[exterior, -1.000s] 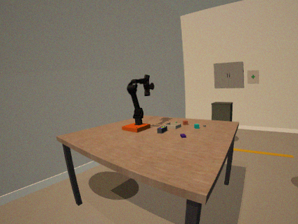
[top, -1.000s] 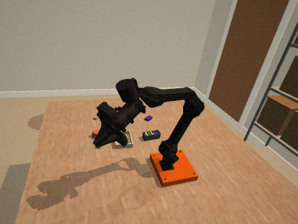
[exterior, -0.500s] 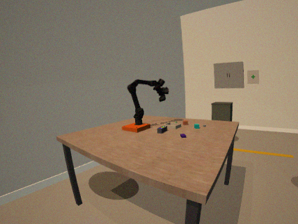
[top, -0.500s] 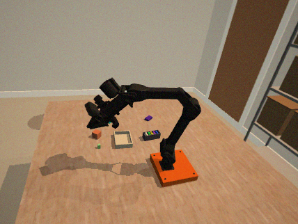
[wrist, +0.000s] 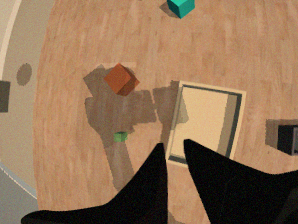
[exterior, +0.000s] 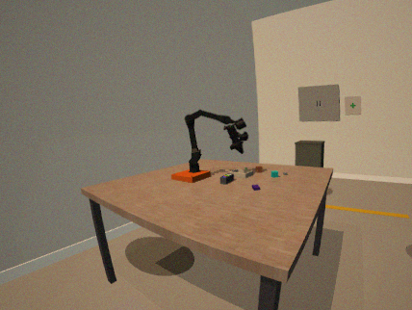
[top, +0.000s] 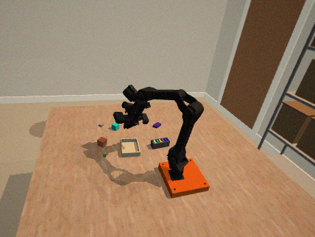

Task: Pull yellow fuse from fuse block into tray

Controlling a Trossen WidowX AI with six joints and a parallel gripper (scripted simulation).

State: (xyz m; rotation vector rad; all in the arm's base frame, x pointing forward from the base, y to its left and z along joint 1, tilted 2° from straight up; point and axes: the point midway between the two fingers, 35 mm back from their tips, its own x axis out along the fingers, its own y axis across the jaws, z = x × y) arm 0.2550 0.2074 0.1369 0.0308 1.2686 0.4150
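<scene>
The yellow fuse is 10 mm ahead of my gripper tip, 210 mm to the right of it and 120 mm below it. From my gripper tip the other things lie so: grey tray: 30 mm to the right, 150 mm below; then orange cube: 60 mm ahead, 120 mm to the left, 130 mm below; then small green cube: 40 mm behind, 110 mm to the left, 140 mm below.
</scene>
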